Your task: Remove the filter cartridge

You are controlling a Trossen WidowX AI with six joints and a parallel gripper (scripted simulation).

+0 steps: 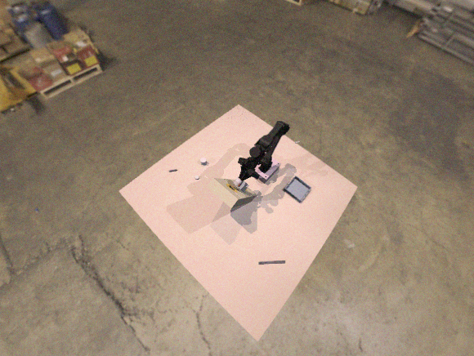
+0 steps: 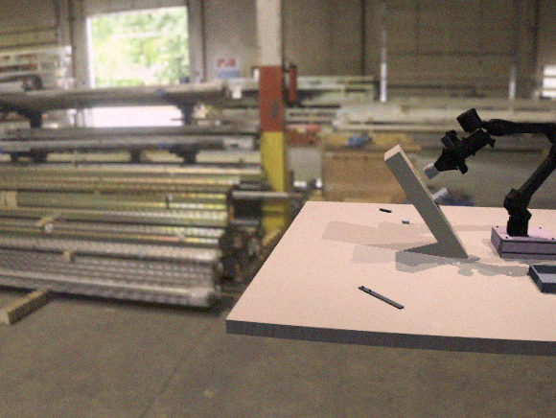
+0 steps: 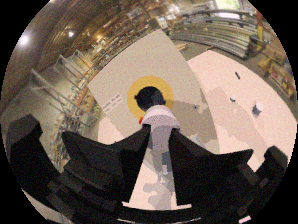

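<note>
Right now my gripper tip is 10 mm short of the round grey filter cartridge and 10 mm above it. From my gripper tip the other things lie so: short dark piece (190 mm ahead, 490 mm to the right, 280 mm below); blue-grey tray (390 mm behind, 260 mm to the left, 270 mm below).
</note>
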